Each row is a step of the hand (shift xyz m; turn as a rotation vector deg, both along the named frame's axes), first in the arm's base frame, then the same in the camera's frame.
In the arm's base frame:
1: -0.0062 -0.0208 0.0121 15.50 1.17 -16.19
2: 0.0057 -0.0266 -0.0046 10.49 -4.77 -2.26
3: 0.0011 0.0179 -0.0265 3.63 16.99 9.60
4: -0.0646 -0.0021 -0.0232 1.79 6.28 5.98
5: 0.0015 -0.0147 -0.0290 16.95 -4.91 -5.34
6: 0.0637 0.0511 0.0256 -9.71 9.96 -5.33
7: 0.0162 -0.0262 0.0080 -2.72 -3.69 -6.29
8: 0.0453 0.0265 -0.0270 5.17 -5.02 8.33
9: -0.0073 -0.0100 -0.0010 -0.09 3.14 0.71
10: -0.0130 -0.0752 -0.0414 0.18 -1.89 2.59
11: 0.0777 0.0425 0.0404 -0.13 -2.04 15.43
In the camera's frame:
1: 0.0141 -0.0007 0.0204 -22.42 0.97 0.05
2: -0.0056 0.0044 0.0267 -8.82 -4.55 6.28
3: -0.0202 0.0150 -0.0198 2.96 -12.45 -15.17
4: 0.0306 0.0605 -0.0111 2.45 -6.65 -5.31
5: -0.0202 0.0225 0.0121 -15.59 -6.66 7.25
6: -0.0314 -0.0706 -0.0369 2.68 8.52 -11.92
7: -0.0045 -0.0118 0.0292 -2.16 7.02 2.58
8: -0.0529 -0.0160 -0.0206 2.35 -8.53 6.57
9: 0.0052 0.0075 0.0085 0.36 -1.03 -3.03
10: -0.0146 0.0523 0.0678 1.78 -1.63 2.12
11: -0.0307 -0.0890 -0.0247 10.89 -10.60 3.37

